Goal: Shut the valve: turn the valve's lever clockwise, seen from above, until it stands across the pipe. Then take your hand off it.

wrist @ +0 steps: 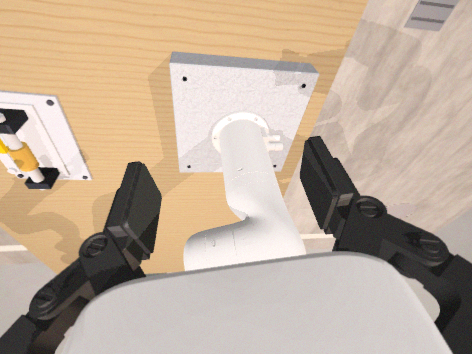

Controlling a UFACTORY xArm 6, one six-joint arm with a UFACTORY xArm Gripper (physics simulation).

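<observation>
The valve (24, 157) is at the left edge of the wrist view, partly cut off. It has an orange body on a white pipe (36, 175) between two black supports on a white plate (70, 150). A small piece of its yellow lever (2, 148) shows at the very edge, so the lever's angle to the pipe cannot be told. My gripper (227, 168) is wide open with nothing between its black fingers. It is above and to the right of the valve in the view, apart from it.
The robot's white arm (250, 175) rises from a square grey base plate (200, 110) in the middle of the view. The wooden table top (115, 45) lies under both plates, and its edge runs down the right side. A grey slotted item (431, 14) shows at the top right.
</observation>
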